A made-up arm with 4 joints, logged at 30 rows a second.
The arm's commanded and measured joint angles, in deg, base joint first. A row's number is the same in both.
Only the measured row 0 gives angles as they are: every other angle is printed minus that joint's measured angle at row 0.
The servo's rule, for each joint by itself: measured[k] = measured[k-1] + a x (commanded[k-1-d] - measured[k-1]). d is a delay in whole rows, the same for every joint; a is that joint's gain. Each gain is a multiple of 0.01, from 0.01 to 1. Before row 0 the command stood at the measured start. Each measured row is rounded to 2 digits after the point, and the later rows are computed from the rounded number. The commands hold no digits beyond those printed.
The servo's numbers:
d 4
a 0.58 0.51 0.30 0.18
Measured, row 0: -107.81, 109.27, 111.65, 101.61
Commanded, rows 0 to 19: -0.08, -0.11, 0.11, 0.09; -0.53, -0.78, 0.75, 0.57; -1.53, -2.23, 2.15, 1.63; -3.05, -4.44, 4.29, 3.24; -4.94, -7.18, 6.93, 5.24; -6.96, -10.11, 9.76, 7.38; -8.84, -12.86, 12.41, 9.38; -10.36, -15.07, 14.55, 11.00; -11.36, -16.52, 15.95, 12.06; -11.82, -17.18, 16.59, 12.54; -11.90, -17.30, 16.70, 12.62; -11.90, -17.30, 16.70, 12.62; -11.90, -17.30, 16.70, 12.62; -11.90, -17.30, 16.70, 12.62; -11.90, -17.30, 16.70, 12.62; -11.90, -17.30, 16.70, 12.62; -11.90, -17.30, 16.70, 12.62; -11.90, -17.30, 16.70, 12.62; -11.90, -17.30, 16.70, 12.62; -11.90, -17.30, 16.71, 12.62
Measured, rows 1 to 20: 0.00, 0.00, 0.00, 0.00; 0.00, 0.00, 0.00, 0.00; 0.00, 0.00, 0.00, 0.00; 0.00, 0.00, 0.00, 0.00; -0.05, -0.06, 0.03, 0.02; -0.33, -0.43, 0.25, 0.12; -1.03, -1.35, 0.82, 0.39; -2.20, -2.93, 1.86, 0.90; -3.79, -5.10, 3.38, 1.68; -5.63, -7.66, 5.29, 2.71; -7.49, -10.31, 7.43, 3.91; -9.15, -12.74, 9.57, 5.19; -10.43, -14.67, 11.48, 6.43; -11.24, -15.95, 13.01, 7.53; -11.62, -16.64, 14.12, 8.45; -11.78, -16.98, 14.89, 9.20; -11.85, -17.14, 15.43, 9.82; -11.88, -17.22, 15.81, 10.32; -11.89, -17.26, 16.08, 10.73; -11.90, -17.28, 16.27, 11.07
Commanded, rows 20 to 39: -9.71, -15.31, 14.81, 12.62; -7.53, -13.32, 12.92, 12.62; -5.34, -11.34, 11.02, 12.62; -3.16, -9.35, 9.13, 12.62; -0.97, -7.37, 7.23, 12.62; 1.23, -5.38, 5.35, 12.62; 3.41, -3.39, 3.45, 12.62; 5.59, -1.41, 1.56, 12.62; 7.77, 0.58, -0.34, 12.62; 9.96, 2.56, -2.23, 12.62; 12.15, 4.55, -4.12, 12.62; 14.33, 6.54, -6.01, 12.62; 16.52, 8.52, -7.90, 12.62; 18.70, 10.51, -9.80, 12.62; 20.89, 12.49, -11.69, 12.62; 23.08, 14.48, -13.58, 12.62; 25.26, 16.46, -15.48, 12.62; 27.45, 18.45, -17.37, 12.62; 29.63, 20.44, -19.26, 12.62; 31.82, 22.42, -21.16, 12.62
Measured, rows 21 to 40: -11.90, -17.29, 16.40, 11.35; -11.90, -17.30, 16.49, 11.58; -11.90, -17.30, 16.55, 11.77; -11.90, -17.30, 16.60, 11.92; -10.63, -16.29, 16.06, 12.05; -8.83, -14.78, 15.12, 12.15; -6.81, -13.03, 13.89, 12.23; -4.69, -11.15, 12.46, 12.30; -2.53, -9.22, 10.89, 12.36; -0.35, -7.26, 9.23, 12.41; 1.83, -5.29, 7.50, 12.45; 4.01, -3.31, 5.72, 12.48; 6.19, -1.33, 3.90, 12.51; 8.38, 0.65, 2.06, 12.53; 10.57, 2.64, 0.21, 12.55; 12.75, 4.63, -1.66, 12.56; 14.94, 6.61, -3.53, 12.57; 17.12, 8.60, -5.41, 12.58; 19.31, 10.58, -7.29, 12.59; 21.50, 12.57, -9.18, 12.60
